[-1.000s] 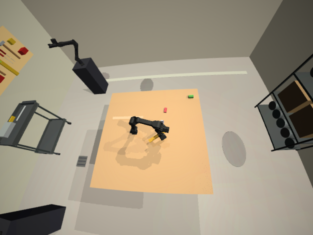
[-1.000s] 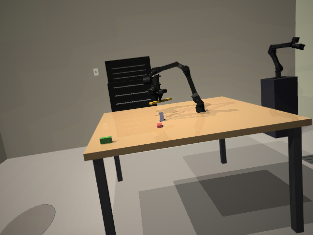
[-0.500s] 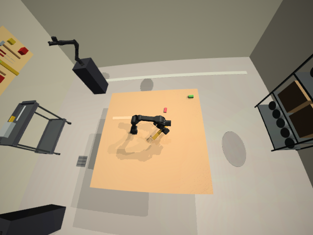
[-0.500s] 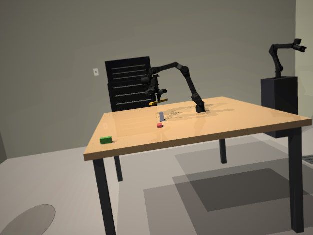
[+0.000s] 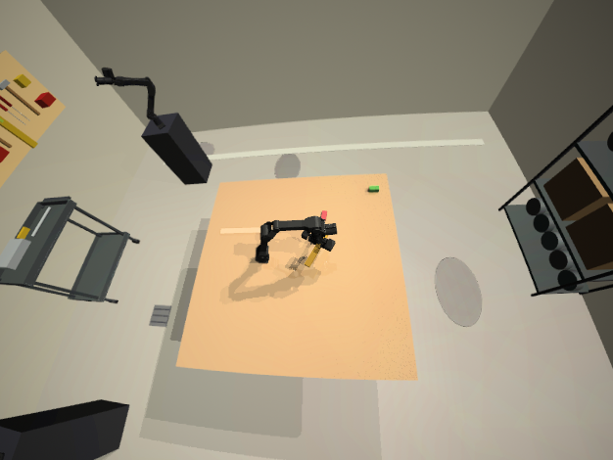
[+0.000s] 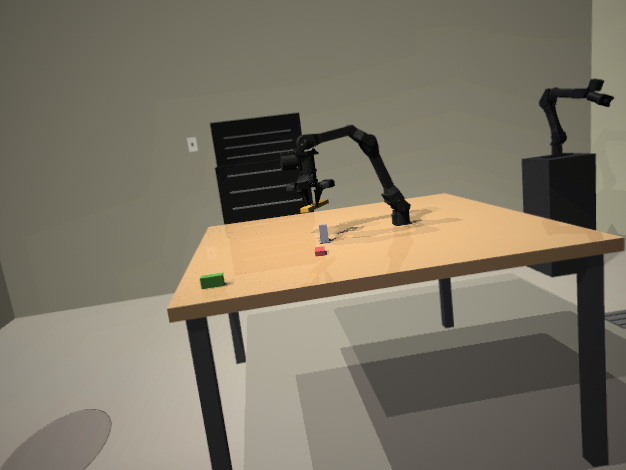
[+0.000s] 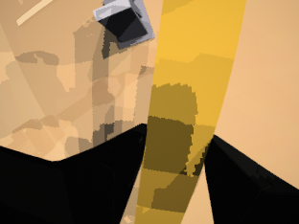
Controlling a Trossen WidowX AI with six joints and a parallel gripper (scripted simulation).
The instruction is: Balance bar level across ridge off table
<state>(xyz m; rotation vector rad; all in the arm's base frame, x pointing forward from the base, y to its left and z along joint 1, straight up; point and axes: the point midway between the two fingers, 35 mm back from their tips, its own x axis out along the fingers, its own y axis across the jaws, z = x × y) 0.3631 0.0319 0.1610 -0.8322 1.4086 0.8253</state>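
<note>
Now: gripper tip 1 cm past the yellow bar and 2 cm to the left of it. Round my gripper tip: green block (38 cm ahead, 47 cm to the left, 11 cm below); then red block (2 cm ahead, 27 cm to the left, 12 cm below).
</note>
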